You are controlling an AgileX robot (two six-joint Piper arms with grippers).
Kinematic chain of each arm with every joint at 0, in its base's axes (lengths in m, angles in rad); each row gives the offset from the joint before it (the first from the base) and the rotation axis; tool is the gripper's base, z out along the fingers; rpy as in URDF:
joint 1: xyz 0 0 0.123 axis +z
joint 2: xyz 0 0 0 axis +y
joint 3: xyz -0.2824 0 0.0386 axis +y
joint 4: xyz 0.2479 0 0.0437 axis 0.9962 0 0.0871
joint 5: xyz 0 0 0 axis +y
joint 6: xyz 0.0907 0 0.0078 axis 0.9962 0 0.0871
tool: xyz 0 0 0 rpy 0 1.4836 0
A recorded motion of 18 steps. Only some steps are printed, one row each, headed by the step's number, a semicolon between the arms.
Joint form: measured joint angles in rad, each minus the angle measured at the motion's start. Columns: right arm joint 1, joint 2, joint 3, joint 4, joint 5, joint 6; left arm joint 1, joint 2, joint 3, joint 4, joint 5, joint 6.
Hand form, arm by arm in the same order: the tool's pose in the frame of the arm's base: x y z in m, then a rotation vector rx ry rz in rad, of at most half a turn. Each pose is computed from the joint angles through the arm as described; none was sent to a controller.
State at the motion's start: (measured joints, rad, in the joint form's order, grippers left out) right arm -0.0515 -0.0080 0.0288 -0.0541 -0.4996 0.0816; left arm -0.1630 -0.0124 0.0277 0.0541 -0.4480 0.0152
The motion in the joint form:
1: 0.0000 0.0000 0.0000 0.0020 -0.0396 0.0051; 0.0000 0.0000 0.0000 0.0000 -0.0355 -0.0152
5: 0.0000 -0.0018 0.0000 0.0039 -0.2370 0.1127; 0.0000 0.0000 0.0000 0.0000 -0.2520 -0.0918
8: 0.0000 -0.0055 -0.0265 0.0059 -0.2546 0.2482; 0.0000 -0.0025 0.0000 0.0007 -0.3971 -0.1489
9: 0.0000 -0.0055 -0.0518 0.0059 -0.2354 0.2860; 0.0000 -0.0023 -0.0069 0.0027 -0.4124 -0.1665
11: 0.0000 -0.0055 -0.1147 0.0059 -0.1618 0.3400; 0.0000 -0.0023 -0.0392 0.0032 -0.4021 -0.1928
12: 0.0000 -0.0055 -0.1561 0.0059 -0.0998 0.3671; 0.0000 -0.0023 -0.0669 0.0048 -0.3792 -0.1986
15: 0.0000 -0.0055 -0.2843 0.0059 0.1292 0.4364; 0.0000 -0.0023 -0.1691 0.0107 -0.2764 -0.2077
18: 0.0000 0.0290 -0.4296 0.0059 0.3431 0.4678; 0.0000 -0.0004 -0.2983 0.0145 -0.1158 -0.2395
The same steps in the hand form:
1: 0.0410 0.0003 0.2495 0.0205 0.9658 0.0041; 0.0422 -0.0092 0.2458 0.1298 1.0085 -0.1178
5: 0.0292 0.0016 0.2633 0.0480 0.7662 0.1133; 0.0301 -0.0082 0.2613 0.0841 0.7972 -0.2014
8: 0.0246 0.0017 0.2726 0.0929 0.7153 0.2444; 0.0199 -0.0070 0.2701 0.0611 0.6523 -0.2643
9: 0.0230 0.0018 0.2793 0.1057 0.7079 0.2798; 0.0180 -0.0069 0.2730 0.0572 0.6310 -0.2815
11: 0.0199 0.0017 0.2940 0.1291 0.7158 0.3281; 0.0150 -0.0064 0.2822 0.0490 0.6100 -0.3064
12: 0.0182 0.0015 0.3027 0.1453 0.7342 0.3508; 0.0131 -0.0062 0.2893 0.0481 0.6053 -0.3101
15: 0.0127 0.0009 0.3261 0.2046 0.8260 0.4034; 0.0062 -0.0050 0.3139 0.0476 0.6061 -0.3104
18: 0.0065 0.0003 0.3530 0.2541 0.9207 0.4194; -0.0033 -0.0028 0.3423 0.0345 0.6405 -0.3297

